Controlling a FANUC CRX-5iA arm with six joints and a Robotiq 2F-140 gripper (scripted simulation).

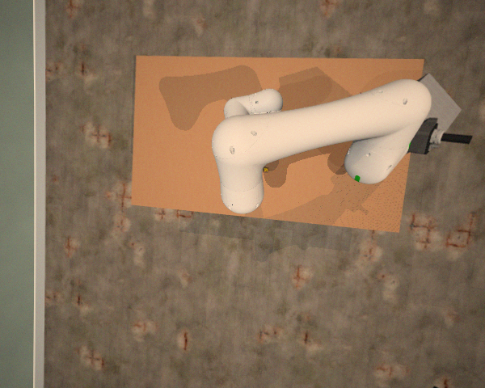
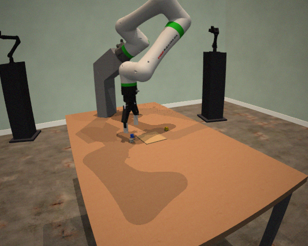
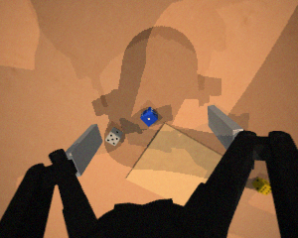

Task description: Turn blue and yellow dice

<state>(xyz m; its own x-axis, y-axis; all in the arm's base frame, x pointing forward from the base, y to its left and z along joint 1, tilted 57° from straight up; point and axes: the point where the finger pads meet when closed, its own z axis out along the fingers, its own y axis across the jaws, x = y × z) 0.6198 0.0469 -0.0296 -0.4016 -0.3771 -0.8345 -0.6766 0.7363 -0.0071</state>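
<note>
My hand is 50 mm above the blue die and 10 mm short of it. The rest, counted from my hand: yellow die 240 mm to the left, 60 mm behind, 50 mm below; then white die 80 mm ahead, 50 mm below, 10 mm to the right; then tan mat 120 mm to the left, 60 mm below, 40 mm ahead.
</note>
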